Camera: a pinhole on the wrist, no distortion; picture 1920 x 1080 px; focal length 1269.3 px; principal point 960.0 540.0 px. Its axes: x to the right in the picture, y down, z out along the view. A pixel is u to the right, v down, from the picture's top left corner.
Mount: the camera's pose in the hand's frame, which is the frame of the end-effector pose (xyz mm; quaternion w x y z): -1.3 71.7 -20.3 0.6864 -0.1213 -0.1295 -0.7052
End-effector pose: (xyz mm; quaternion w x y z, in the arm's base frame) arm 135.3 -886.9 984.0 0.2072 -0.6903 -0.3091 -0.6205
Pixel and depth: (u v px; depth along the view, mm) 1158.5 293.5 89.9
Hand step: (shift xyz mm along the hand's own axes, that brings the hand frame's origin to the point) -19.8 90.3 68.6
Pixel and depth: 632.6 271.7 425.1
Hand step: -90.9 325.0 338.3
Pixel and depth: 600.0 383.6 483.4
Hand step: -60.2 370.4 383.9
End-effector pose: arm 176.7 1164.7 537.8 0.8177 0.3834 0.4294 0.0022
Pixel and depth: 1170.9 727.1 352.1
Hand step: 46.6 138.6 330.9
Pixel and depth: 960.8 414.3 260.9
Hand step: -28.9 163.3 223.8
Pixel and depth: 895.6 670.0 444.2
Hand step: 41.8 246.8 388.8
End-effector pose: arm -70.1 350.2 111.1 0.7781 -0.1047 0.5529 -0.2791
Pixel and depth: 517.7 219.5 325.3
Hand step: -82.4 293.5 243.6
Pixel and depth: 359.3 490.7 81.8
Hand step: -3.9 136.6 42.8
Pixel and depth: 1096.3 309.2 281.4
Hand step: -55.2 142.9 253.1
